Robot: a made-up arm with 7 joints.
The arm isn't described. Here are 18 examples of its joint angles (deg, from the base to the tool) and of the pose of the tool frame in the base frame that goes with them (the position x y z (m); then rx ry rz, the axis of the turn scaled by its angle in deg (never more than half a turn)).
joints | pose
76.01 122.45 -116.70 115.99 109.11 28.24 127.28 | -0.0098 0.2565 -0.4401 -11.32 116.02 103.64
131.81 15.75 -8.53 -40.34 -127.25 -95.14 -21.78 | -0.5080 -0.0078 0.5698 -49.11 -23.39 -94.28
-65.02 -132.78 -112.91 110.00 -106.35 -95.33 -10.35 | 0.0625 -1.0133 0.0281 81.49 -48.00 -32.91
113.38 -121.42 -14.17 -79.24 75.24 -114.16 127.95 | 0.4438 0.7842 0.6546 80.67 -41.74 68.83
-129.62 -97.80 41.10 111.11 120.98 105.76 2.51 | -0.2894 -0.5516 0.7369 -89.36 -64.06 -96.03
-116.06 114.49 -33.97 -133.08 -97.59 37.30 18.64 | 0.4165 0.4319 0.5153 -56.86 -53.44 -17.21
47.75 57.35 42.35 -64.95 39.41 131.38 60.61 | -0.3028 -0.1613 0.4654 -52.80 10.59 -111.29
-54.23 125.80 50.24 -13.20 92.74 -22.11 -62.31 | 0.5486 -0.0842 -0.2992 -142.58 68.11 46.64
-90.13 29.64 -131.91 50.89 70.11 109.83 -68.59 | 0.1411 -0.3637 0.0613 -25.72 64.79 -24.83
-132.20 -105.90 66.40 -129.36 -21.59 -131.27 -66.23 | 0.0797 -0.3706 0.0597 -11.82 34.23 119.67
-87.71 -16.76 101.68 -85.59 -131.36 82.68 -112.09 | -0.3635 -0.5496 -0.4814 -28.21 142.43 89.64
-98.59 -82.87 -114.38 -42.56 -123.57 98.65 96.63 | 0.0599 -0.1625 0.1036 121.73 96.60 -62.31
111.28 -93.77 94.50 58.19 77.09 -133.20 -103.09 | 0.0993 0.1717 0.2570 -85.10 68.67 20.33
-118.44 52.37 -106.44 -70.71 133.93 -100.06 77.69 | -0.3661 0.2543 0.3843 56.08 129.19 72.14
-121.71 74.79 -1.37 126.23 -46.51 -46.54 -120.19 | 0.3433 0.3199 -0.4765 109.60 5.44 -55.66
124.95 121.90 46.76 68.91 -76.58 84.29 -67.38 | 0.7231 0.0902 0.0117 -87.42 51.99 59.92
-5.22 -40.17 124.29 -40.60 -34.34 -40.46 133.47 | 0.2361 -0.1491 -0.3234 -122.20 45.54 -2.33
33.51 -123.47 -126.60 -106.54 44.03 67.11 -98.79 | 0.0451 0.1724 -0.0126 116.35 7.68 124.36
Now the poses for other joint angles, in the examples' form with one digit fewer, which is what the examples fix.
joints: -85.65 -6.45 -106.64 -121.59 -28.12 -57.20 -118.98
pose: -0.393 -0.629 0.574 -0.7 -110.1 -68.2
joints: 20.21 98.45 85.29 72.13 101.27 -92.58 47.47
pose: 0.246 0.425 -0.246 -73.8 30.3 105.5
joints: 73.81 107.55 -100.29 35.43 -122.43 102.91 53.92
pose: 0.304 0.437 -0.086 40.2 53.4 81.2
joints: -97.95 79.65 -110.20 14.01 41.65 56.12 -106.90
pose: 0.450 -0.258 0.169 -106.8 64.8 6.8
